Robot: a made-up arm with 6 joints. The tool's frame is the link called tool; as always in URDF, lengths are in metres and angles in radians. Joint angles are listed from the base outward. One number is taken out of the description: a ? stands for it. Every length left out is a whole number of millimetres.
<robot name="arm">
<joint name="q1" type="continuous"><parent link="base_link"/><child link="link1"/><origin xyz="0 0 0.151"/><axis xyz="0 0 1"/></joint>
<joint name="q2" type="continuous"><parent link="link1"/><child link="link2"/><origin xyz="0 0 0"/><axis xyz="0 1 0"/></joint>
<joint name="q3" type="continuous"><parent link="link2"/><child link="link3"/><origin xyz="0 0 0.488"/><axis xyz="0 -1 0"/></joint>
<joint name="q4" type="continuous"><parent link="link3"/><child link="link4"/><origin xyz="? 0 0"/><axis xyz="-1 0 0"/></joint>
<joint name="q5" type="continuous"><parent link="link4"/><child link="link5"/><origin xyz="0 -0.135 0"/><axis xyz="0 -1 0"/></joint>
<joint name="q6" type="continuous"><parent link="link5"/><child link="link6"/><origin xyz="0 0 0"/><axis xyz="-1 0 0"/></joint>
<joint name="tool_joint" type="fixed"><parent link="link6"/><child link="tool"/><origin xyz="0 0 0"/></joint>
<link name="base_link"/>
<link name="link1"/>
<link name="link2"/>
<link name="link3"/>
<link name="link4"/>
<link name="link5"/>
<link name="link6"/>
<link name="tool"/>
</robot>
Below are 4 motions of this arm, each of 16 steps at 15 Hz.
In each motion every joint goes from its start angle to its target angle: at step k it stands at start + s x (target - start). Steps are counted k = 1, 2, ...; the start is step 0. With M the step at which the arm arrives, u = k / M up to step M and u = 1 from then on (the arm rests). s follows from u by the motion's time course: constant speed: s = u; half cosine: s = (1 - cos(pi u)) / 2; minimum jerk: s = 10 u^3 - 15 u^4 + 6 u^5.
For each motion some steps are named. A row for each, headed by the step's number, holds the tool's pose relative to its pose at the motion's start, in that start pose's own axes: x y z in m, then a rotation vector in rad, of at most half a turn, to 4 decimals.
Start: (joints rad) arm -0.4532 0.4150 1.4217 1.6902 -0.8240 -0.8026
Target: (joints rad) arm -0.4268 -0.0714 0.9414 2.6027 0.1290 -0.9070
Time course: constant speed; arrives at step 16
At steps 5, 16:
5: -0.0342 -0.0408 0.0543 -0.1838 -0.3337 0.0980
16: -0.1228 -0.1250 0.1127 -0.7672 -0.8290 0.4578

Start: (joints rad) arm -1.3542 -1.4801 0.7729 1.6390 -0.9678 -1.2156
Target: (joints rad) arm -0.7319 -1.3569 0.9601 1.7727 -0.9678 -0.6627
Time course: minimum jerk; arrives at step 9
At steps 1, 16:
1: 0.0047 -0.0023 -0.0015 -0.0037 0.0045 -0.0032
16: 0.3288 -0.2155 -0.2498 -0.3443 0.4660 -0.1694

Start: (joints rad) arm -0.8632 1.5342 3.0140 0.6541 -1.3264 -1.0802
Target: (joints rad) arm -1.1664 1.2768 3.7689 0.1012 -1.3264 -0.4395
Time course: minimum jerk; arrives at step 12
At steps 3, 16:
3: -0.0132 -0.0099 0.0318 0.0004 -0.0335 0.0779
16: -0.1674 -0.1089 0.2035 -0.2918 -0.6074 0.7817

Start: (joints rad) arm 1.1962 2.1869 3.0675 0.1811 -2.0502 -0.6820
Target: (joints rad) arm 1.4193 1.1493 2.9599 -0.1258 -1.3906 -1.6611
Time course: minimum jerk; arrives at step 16
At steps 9, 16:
9: -0.3415 0.0799 0.0590 0.4565 -0.2900 0.9946
16: -0.5632 0.0324 0.0365 0.6276 -0.1218 1.7021

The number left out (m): 0.31
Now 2 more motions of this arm.
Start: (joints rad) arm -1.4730 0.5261 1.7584 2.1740 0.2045 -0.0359
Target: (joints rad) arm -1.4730 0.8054 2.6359 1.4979 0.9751 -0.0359
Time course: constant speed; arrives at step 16
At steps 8, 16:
8: -0.0794 -0.0100 -0.0403 0.2044 -0.2664 -0.3726
16: -0.1895 0.0090 -0.0604 0.2205 -0.5907 -0.8440

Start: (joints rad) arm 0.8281 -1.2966 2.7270 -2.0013 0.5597 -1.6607
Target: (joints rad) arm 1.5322 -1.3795 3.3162 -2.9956 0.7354 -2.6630
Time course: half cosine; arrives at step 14
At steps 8, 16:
8: 0.0735 0.0579 -0.2774 1.0338 0.2151 -0.1076
16: 0.0253 0.0768 -0.4384 1.5612 0.1443 -0.3487

